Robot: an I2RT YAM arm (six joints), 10 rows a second.
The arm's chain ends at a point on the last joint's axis. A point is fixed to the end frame.
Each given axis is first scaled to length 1.
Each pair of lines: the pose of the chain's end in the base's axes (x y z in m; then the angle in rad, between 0 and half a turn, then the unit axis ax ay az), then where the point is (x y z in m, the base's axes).
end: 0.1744 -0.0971 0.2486 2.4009 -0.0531 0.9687 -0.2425
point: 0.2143 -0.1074 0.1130
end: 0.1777 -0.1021 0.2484 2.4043 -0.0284 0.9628 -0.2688
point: 0.2186 -0.1189 0.1137
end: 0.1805 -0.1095 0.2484 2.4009 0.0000 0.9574 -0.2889
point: 0.2231 -0.1311 0.1150
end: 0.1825 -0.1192 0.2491 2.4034 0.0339 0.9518 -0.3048
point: 0.2259 -0.1445 0.1166
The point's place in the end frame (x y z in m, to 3 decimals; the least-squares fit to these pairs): 0.059 0.054 0.117
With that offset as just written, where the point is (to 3 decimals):
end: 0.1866 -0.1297 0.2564 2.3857 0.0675 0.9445 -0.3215
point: 0.233 -0.159 0.126
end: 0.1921 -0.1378 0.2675 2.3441 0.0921 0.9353 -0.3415
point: 0.245 -0.172 0.141
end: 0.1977 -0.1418 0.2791 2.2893 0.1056 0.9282 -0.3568
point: 0.258 -0.180 0.157
